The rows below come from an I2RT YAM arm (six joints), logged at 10 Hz.
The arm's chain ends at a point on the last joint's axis. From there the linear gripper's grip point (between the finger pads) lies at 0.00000 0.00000 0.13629 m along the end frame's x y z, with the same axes.
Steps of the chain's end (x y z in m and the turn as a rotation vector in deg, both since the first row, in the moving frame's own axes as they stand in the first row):
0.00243, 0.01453, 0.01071, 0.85, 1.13, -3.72
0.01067, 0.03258, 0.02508, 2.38, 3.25, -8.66
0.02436, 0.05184, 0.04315, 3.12, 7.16, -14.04
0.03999, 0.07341, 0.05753, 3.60, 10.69, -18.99
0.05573, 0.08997, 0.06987, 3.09, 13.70, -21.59
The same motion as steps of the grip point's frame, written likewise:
0.00505, 0.01242, 0.01067, 0.85, 1.13, -3.72
0.01794, 0.02636, 0.02474, 2.38, 3.25, -8.66
0.04027, 0.04244, 0.04189, 3.12, 7.16, -14.04
0.06339, 0.06090, 0.05492, 3.60, 10.69, -18.99
0.08587, 0.07683, 0.06584, 3.09, 13.70, -21.59

